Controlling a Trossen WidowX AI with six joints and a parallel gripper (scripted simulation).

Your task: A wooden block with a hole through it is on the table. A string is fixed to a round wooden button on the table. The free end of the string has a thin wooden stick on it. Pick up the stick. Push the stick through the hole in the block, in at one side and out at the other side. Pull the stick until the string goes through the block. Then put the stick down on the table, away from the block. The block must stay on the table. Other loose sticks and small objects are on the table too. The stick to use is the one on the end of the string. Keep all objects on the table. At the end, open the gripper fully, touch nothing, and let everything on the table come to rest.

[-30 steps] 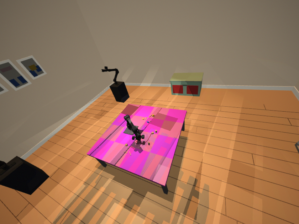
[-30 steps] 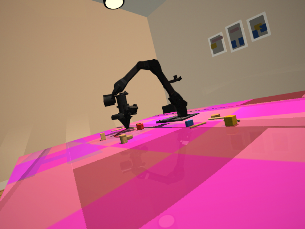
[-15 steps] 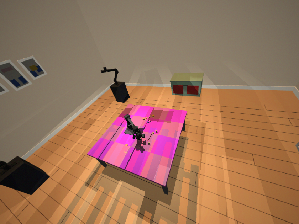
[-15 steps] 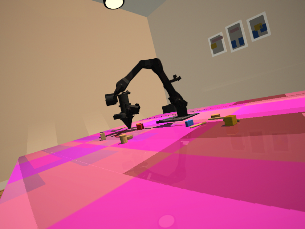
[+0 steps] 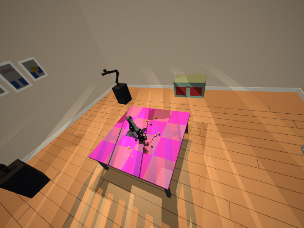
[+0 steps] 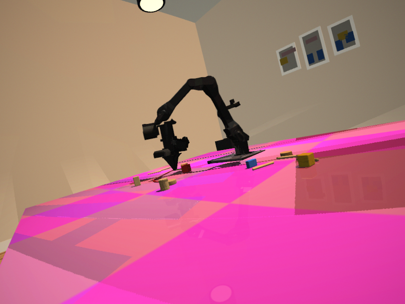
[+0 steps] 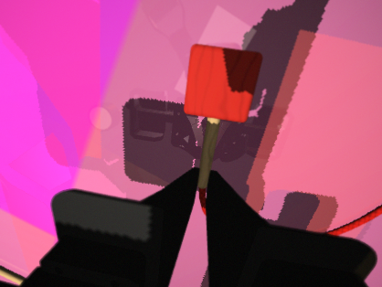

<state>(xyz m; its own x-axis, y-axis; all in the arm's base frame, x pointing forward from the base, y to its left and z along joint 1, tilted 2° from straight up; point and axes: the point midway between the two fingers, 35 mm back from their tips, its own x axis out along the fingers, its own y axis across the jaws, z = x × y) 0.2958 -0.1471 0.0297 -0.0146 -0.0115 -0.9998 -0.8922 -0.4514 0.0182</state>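
Right now my gripper tip is 50 mm to the right of the red block and 30 mm past it. From my gripper tip the other things lie so: thin wooden stick: 10 mm to the left, 10 mm behind; round wooden button: 190 mm to the left, 130 mm ahead, 10 mm below; tan block: 170 mm ahead, 10 mm to the right.
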